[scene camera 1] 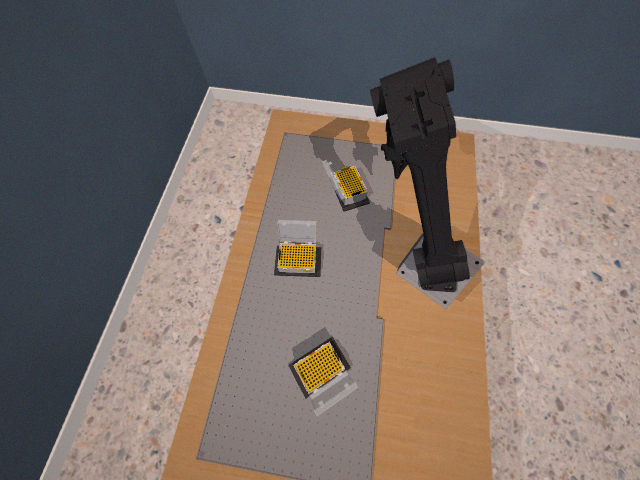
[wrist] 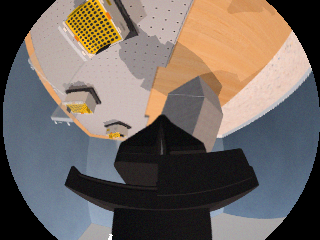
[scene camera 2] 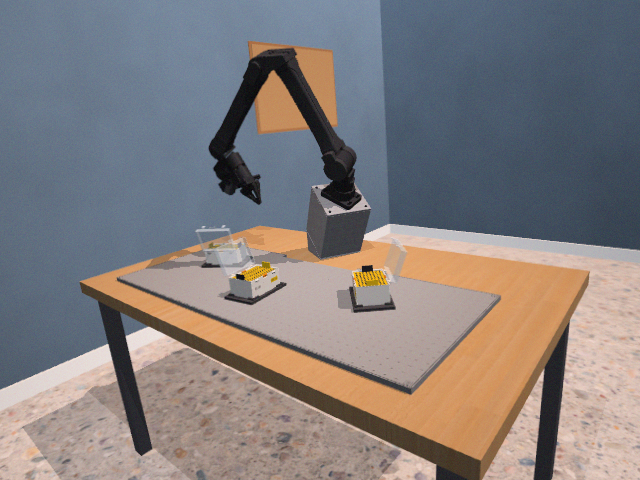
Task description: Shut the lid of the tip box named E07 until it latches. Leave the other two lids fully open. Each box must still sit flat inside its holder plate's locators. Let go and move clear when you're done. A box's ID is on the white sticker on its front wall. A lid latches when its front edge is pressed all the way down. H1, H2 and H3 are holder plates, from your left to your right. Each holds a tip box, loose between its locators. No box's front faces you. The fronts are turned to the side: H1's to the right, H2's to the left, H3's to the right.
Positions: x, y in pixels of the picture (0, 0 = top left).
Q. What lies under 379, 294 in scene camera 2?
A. A tip box.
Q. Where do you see a tip box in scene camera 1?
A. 343, 380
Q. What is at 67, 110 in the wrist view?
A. A tip box.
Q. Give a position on a tip box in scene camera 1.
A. At 292, 230
